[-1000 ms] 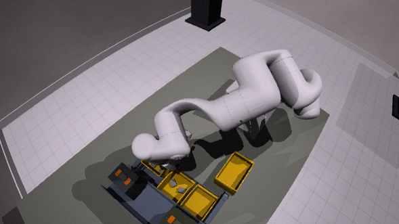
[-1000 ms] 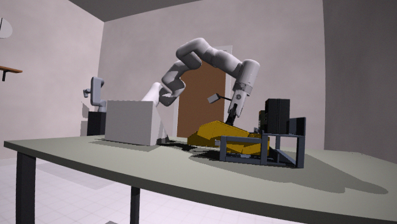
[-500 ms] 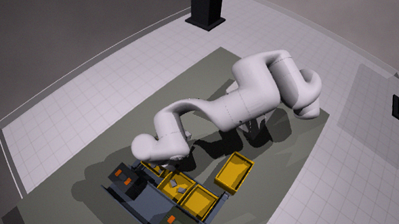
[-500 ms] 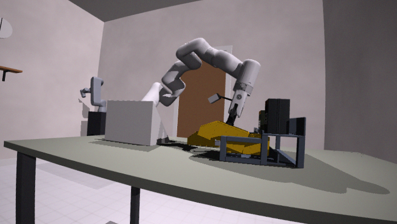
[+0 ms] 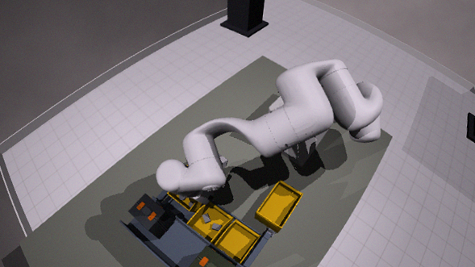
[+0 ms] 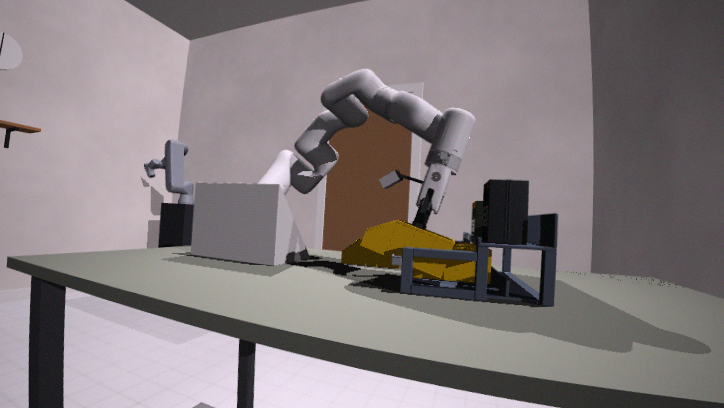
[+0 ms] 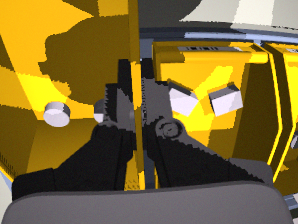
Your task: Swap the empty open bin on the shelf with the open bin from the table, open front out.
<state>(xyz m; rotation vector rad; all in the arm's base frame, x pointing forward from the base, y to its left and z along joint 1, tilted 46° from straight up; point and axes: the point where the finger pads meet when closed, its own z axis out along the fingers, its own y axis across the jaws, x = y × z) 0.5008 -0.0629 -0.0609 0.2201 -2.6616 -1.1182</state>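
Right now the shelf's front bar is 100 mm below my hand, 60 mm to the left of it and 20 mm behind it. Also, from my hand: black box (180 mm ahead, 50 mm above, 40 mm to the right).
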